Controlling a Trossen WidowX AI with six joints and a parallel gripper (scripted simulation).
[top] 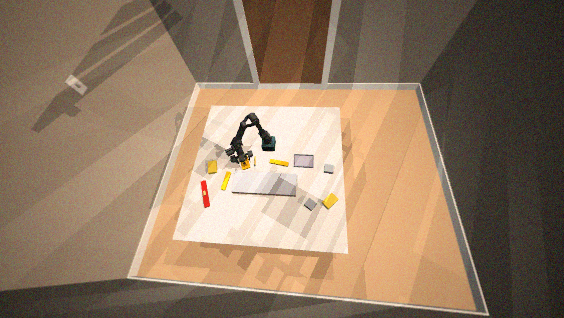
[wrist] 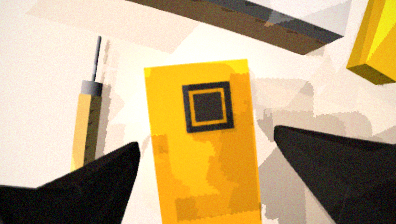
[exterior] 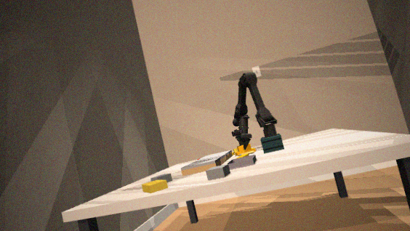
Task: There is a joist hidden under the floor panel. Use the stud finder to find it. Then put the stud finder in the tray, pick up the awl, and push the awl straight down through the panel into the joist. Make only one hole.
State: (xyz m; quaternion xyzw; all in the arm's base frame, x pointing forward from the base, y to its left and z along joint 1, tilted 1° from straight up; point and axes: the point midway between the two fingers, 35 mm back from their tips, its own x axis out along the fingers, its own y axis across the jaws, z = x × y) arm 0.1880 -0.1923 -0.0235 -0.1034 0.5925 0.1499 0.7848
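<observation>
The stud finder is 10 mm above my gripper tip. From my gripper tip the other things lie so: red bar: 290 mm to the right, 280 mm ahead, 10 mm below; awl: 90 mm to the left, 20 mm below; grey tray: 510 mm to the left, 40 mm behind, 20 mm below.
</observation>
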